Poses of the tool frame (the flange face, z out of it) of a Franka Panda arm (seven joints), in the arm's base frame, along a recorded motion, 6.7 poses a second.
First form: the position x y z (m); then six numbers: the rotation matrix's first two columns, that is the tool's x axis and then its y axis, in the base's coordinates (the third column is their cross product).
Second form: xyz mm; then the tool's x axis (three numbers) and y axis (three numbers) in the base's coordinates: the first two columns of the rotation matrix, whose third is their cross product. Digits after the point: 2 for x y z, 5 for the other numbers.
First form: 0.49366 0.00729 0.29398 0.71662 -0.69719 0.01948 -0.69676 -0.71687 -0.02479
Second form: 493.66 7.29 293.98 0.71662 -0.69719 0.01948 -0.69676 -0.71687 -0.02479
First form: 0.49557 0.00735 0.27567 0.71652 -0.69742 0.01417 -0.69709 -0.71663 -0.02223
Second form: 495.57 7.35 275.67 0.71652 -0.69742 0.01417 -0.69709 -0.71663 -0.02223
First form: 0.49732 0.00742 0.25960 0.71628 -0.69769 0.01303 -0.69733 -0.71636 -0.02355
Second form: 497.32 7.42 259.60 0.71628 -0.69769 0.01303 -0.69733 -0.71636 -0.02355
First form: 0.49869 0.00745 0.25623 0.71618 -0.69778 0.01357 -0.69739 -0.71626 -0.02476
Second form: 498.69 7.45 256.23 0.71618 -0.69778 0.01357 -0.69739 -0.71626 -0.02476
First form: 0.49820 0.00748 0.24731 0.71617 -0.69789 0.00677 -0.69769 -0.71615 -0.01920
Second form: 498.20 7.48 247.31 0.71617 -0.69789 0.00677 -0.69769 -0.71615 -0.01920
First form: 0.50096 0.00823 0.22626 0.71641 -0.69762 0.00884 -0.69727 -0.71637 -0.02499
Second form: 500.96 8.23 226.26 0.71641 -0.69762 0.00884 -0.69727 -0.71637 -0.02499
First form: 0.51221 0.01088 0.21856 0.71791 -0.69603 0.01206 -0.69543 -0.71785 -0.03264
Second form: 512.21 10.88 218.56 0.71791 -0.69603 0.01206 -0.69543 -0.71785 -0.03264
